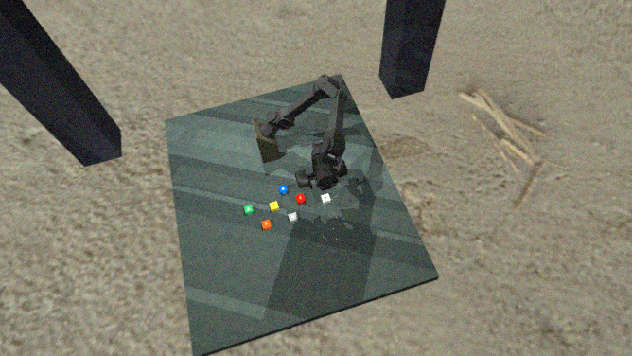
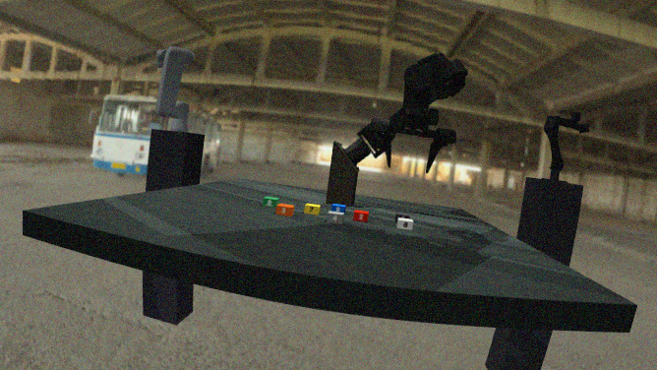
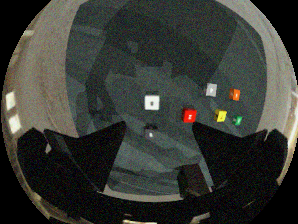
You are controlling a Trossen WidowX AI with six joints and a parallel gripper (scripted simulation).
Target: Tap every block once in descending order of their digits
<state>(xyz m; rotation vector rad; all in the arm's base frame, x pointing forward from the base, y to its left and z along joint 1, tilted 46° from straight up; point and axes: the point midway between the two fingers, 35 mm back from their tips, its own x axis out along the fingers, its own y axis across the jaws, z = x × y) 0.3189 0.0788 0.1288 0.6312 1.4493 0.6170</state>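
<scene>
Now: gripper tip 15 cm to the left of the blue block, 11 cm above it and 10 cm past it. Also, from my gripper tip: white block: 11 cm below, 1 cm to the left; then black block: 11 cm below, 9 cm behind, 1 cm to the left; then red block: 11 cm below, 9 cm to the right, 3 cm behind.
</scene>
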